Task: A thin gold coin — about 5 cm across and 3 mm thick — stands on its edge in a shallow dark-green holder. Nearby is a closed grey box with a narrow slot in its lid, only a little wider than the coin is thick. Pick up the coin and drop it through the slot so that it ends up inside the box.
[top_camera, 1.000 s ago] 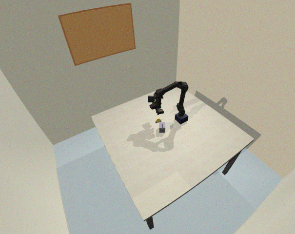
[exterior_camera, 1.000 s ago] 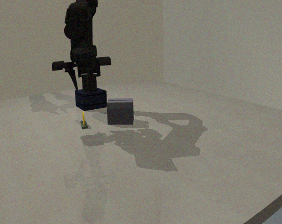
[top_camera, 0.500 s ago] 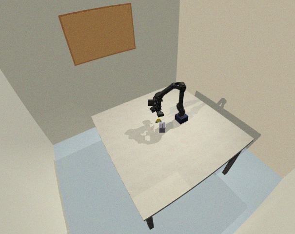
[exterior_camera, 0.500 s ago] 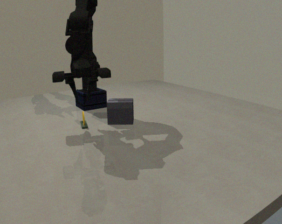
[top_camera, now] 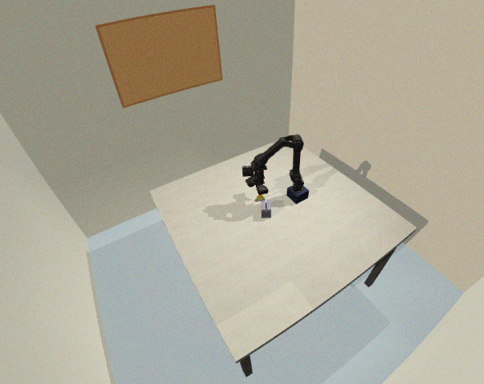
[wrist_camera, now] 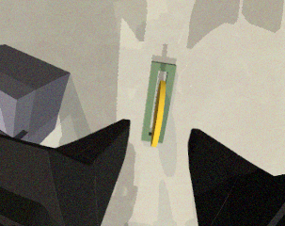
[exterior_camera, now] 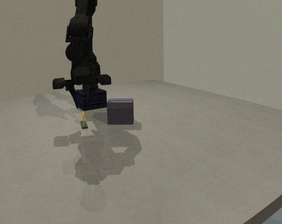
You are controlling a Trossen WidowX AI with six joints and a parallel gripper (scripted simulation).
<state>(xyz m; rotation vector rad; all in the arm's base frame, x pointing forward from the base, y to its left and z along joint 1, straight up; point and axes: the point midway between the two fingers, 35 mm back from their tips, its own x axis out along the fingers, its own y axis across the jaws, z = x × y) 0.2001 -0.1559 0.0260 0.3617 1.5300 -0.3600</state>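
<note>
The gold coin is 40 mm below my gripper tip.
</note>
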